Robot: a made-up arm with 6 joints. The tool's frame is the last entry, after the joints.
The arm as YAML. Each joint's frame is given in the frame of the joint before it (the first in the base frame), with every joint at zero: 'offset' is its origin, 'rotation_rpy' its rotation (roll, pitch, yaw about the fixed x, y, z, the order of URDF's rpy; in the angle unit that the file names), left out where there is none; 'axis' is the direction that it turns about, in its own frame. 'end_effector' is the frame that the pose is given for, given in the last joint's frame.
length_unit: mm
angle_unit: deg
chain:
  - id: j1
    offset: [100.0, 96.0, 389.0]
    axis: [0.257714, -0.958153, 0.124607]
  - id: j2
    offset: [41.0, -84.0, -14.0]
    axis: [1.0, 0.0, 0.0]
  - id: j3
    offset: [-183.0, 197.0, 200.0]
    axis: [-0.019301, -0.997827, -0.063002]
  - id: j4
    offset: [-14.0, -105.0, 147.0]
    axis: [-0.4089, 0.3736, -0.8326]
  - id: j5
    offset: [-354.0, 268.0, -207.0]
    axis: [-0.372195, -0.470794, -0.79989]
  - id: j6
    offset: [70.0, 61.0, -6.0]
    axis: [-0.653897, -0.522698, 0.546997]
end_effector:
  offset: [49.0, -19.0, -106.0]
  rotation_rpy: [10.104, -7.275, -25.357]
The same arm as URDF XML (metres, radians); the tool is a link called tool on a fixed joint. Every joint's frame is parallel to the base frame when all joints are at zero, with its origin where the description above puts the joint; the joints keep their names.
<robot name="arm">
  <joint name="tool_joint" type="fixed">
    <parent link="link6"/>
    <child link="tool"/>
    <origin xyz="0.049 -0.019 -0.106" rpy="0.1763 -0.127 -0.4426"/>
  </joint>
  <joint name="j6" type="continuous">
    <parent link="link5"/>
    <child link="link6"/>
    <origin xyz="0.07 0.061 -0.006"/>
    <axis xyz="-0.653897 -0.522698 0.546997"/>
  </joint>
  <joint name="j5" type="continuous">
    <parent link="link4"/>
    <child link="link5"/>
    <origin xyz="-0.354 0.268 -0.207"/>
    <axis xyz="-0.372195 -0.470794 -0.79989"/>
  </joint>
  <joint name="j4" type="continuous">
    <parent link="link3"/>
    <child link="link4"/>
    <origin xyz="-0.014 -0.105 0.147"/>
    <axis xyz="-0.4089 0.3736 -0.8326"/>
  </joint>
  <joint name="j3" type="continuous">
    <parent link="link2"/>
    <child link="link3"/>
    <origin xyz="-0.183 0.197 0.2"/>
    <axis xyz="-0.019301 -0.997827 -0.063002"/>
  </joint>
  <joint name="j2" type="continuous">
    <parent link="link1"/>
    <child link="link2"/>
    <origin xyz="0.041 -0.084 -0.014"/>
    <axis xyz="1 0 0"/>
  </joint>
  <joint name="j1" type="continuous">
    <parent link="base"/>
    <child link="link1"/>
    <origin xyz="0.1 0.096 0.389"/>
    <axis xyz="0.257689 -0.958161 0.124595"/>
  </joint>
  <link name="base"/>
  <link name="link1"/>
  <link name="link2"/>
  <link name="link3"/>
  <link name="link4"/>
  <link name="link5"/>
  <link name="link6"/>
  <link name="tool"/>
</robot>

